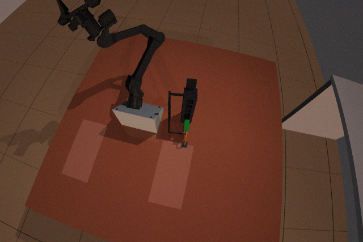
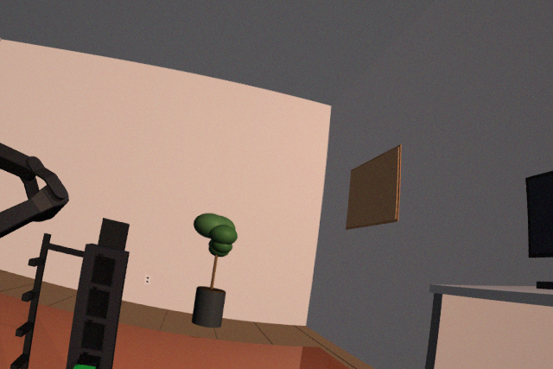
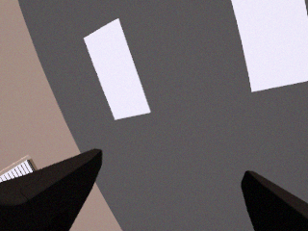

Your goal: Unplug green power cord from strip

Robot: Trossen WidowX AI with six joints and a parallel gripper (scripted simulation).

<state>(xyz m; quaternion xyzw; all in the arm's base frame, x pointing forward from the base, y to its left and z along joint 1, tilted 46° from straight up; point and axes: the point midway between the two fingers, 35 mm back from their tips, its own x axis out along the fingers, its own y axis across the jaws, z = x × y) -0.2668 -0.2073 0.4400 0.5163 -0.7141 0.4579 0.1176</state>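
Right now the green plug is 510 mm below my gripper tip, 500 mm ahead of it and 220 mm to the right of it.
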